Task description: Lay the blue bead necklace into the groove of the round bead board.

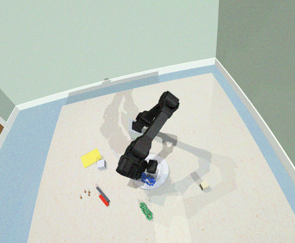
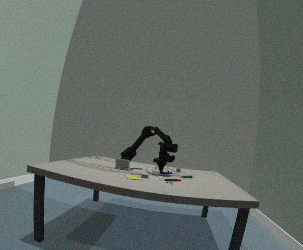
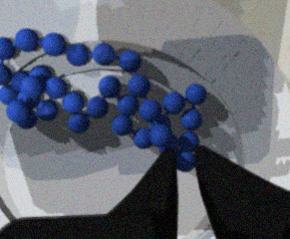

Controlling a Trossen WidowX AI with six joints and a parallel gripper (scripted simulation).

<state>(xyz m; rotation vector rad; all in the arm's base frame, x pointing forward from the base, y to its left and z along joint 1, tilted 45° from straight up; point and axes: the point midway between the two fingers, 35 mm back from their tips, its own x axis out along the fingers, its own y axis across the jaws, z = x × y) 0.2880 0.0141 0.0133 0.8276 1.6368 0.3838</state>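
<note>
The round bead board lies 4 cm to the left of my gripper tip and 1 cm below it. The rest, counted from my gripper tip: white cube (23 cm to the right, 7 cm behind, 1 cm below); then grey tool (20 cm to the right, 12 cm ahead, 2 cm below); then stick (15 cm to the right, 13 cm behind, 2 cm below).
</note>
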